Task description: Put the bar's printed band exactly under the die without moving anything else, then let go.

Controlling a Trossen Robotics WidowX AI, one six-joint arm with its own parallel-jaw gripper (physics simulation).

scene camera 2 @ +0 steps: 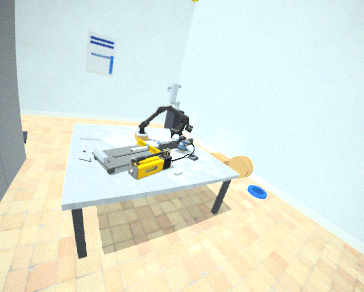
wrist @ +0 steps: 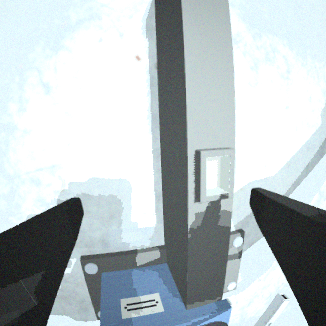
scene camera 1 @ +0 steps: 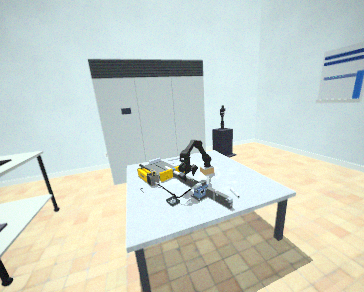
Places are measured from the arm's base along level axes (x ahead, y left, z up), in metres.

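Pixels of known places: gripper, fingertip midpoint: (scene camera 2: 173, 141) (wrist: 166, 201) (scene camera 1: 189, 178); arm's base, origin of the base link: (scene camera 2: 141, 132) (scene camera 1: 207, 166).
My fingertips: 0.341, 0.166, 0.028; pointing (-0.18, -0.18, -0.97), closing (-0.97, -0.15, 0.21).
Ahead of a thing's pixels: the offset from my fingertips to its top centre, as dx, dy, dz. "pt": to the spot under its first point. Level surfaces: height alone.
A long straight grey bar (scene camera 1: 220, 196) (wrist: 209, 90) lies along the table and meets the blue unit {pt +0.014, +0.180, -0.022} (scene camera 1: 200, 190) (wrist: 140, 282), which carries a white label. On the bar's upper face, in the wrist view, is a small raised rectangular frame {pt -0.023, -0.011, -0.015} (wrist: 198, 175) with a bright middle, short of the blue unit. I cannot make out the printed band or tell the die apart for certain. My gripper (scene camera 1: 184, 176) (scene camera 2: 175, 135) (wrist: 166, 201) is open and empty, with its black fingers on either side of the bar in the wrist view. The far end of the bar is out of that view.
A yellow and grey machine (scene camera 1: 166, 174) (scene camera 2: 151, 168) stands beside the arm. A cable runs to a small black box {pt +0.218, +0.080, -0.094} (scene camera 1: 172, 201) near the blue unit. A thin pale rod {-0.250, +0.287, -0.076} (scene camera 1: 234, 193) lies on the table {dz -0.097} (scene camera 1: 150, 230). The blue unit's plate {pt +0.049, +0.101, -0.091} (wrist: 90, 257) has holes.
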